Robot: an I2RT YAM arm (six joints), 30 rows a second.
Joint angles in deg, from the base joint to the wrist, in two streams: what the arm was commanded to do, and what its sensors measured. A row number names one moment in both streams.
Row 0, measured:
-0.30 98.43 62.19 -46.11 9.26 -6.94
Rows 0 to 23, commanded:
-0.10 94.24 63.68 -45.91 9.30 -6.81
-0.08 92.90 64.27 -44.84 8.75 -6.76
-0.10 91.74 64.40 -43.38 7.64 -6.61
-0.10 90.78 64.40 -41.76 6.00 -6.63
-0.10 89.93 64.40 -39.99 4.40 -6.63
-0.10 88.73 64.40 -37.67 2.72 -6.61
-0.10 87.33 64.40 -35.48 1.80 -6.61
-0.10 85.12 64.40 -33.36 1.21 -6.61
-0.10 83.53 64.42 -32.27 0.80 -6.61
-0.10 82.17 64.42 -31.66 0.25 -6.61
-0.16 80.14 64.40 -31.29 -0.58 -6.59
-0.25 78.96 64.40 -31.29 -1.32 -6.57
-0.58 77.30 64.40 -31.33 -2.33 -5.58
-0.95 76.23 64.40 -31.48 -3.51 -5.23
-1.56 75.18 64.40 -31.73 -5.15 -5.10
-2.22 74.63 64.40 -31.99 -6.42 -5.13
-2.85 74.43 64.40 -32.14 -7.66 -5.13
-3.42 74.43 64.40 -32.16 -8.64 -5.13
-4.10 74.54 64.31 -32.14 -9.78 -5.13
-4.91 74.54 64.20 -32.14 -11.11 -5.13
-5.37 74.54 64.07 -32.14 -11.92 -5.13
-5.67 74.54 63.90 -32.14 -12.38 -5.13
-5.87 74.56 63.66 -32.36 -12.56 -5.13
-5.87 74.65 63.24 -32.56 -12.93 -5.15
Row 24, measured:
-5.41 75.20 63.13 -32.38 -9.37 -6.04
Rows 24 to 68, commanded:
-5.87 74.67 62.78 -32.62 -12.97 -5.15
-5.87 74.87 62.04 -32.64 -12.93 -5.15
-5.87 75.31 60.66 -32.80 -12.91 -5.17
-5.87 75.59 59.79 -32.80 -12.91 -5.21
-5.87 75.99 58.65 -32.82 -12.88 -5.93
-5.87 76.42 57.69 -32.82 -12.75 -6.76
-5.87 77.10 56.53 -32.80 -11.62 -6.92
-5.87 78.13 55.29 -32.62 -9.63 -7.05
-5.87 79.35 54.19 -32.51 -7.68 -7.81
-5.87 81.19 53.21 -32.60 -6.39 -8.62
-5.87 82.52 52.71 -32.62 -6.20 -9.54
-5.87 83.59 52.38 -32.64 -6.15 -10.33
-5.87 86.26 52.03 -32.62 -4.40 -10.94
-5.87 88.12 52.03 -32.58 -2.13 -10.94
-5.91 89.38 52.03 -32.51 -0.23 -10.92
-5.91 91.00 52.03 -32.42 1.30 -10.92
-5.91 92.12 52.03 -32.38 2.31 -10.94
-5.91 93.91 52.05 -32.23 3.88 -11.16
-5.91 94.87 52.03 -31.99 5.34 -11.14
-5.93 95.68 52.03 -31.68 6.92 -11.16
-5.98 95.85 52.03 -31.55 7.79 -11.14
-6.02 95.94 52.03 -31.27 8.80 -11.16
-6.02 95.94 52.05 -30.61 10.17 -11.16
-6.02 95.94 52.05 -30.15 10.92 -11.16
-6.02 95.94 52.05 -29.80 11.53 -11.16
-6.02 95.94 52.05 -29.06 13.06 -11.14
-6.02 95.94 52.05 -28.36 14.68 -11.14
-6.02 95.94 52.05 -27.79 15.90 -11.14
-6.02 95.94 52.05 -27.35 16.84 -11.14
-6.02 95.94 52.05 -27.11 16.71 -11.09
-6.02 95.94 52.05 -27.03 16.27 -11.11
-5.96 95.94 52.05 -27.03 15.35 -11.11
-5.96 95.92 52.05 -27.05 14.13 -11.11
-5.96 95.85 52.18 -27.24 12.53 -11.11
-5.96 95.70 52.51 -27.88 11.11 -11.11
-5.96 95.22 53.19 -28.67 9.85 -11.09
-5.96 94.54 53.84 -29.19 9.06 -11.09
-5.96 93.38 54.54 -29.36 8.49 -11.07
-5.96 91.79 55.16 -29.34 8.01 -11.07
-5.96 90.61 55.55 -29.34 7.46 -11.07
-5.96 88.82 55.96 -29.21 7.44 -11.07
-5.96 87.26 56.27 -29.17 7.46 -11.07
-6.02 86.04 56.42 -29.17 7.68 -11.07
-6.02 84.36 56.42 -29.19 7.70 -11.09
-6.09 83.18 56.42 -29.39 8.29 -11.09
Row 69, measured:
-5.74 87.70 54.72 -29.36 8.27 -10.57
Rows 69 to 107, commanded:
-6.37 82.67 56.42 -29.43 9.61 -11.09
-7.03 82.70 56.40 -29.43 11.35 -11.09
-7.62 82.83 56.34 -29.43 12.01 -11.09
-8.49 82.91 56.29 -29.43 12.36 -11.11
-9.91 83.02 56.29 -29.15 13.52 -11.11
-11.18 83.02 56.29 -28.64 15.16 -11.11
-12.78 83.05 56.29 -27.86 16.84 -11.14
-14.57 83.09 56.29 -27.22 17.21 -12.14
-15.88 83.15 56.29 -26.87 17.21 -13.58
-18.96 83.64 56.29 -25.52 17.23 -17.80
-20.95 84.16 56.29 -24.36 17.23 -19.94
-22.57 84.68 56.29 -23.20 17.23 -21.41
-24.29 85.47 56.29 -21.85 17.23 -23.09
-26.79 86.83 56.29 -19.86 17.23 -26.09
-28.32 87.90 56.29 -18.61 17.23 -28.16
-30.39 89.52 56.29 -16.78 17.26 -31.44
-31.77 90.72 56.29 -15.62 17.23 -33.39
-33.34 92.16 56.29 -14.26 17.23 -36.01
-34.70 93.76 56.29 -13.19 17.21 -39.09
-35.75 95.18 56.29 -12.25 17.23 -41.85
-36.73 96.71 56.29 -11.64 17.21 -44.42
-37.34 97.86 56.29 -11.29 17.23 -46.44
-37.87 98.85 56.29 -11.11 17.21 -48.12
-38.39 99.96 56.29 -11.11 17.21 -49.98
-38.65 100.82 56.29 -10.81 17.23 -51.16
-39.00 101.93 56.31 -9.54 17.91 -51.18
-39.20 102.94 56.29 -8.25 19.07 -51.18
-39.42 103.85 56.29 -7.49 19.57 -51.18
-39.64 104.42 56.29 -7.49 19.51 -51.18
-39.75 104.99 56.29 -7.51 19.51 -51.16
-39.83 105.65 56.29 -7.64 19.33 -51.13
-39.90 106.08 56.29 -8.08 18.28 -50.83
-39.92 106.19 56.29 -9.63 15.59 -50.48
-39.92 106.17 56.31 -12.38 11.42 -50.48
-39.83 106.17 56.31 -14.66 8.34 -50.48
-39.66 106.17 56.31 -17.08 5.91 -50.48
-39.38 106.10 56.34 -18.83 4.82 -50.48
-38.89 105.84 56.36 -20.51 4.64 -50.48
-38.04 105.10 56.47 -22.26 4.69 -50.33
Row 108, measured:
-39.81 104.47 58.15 -17.28 11.88 -50.28
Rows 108 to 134, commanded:
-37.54 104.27 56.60 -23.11 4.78 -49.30
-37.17 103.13 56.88 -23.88 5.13 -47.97
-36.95 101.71 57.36 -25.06 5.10 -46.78
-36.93 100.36 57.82 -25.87 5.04 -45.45
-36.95 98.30 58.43 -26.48 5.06 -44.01
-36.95 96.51 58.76 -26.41 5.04 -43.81
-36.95 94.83 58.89 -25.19 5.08 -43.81
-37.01 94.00 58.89 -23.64 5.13 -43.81
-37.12 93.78 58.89 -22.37 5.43 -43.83
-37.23 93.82 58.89 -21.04 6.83 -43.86
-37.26 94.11 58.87 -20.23 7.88 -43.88
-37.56 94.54 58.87 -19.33 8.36 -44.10
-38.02 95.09 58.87 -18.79 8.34 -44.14
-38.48 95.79 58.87 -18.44 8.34 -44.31
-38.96 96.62 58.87 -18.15 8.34 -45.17
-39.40 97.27 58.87 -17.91 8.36 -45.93
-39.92 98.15 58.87 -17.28 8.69 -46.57
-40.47 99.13 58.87 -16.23 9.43 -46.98
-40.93 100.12 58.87 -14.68 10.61 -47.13
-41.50 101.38 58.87 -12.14 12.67 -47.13
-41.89 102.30 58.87 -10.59 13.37 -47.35
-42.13 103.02 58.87 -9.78 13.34 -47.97
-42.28 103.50 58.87 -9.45 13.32 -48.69
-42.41 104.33 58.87 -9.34 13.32 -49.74
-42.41 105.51 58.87 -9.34 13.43 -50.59
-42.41 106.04 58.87 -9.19 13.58 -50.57
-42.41 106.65 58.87 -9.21 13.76 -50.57
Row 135, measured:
-42.28 104.31 58.37 -9.56 12.23 -48.69
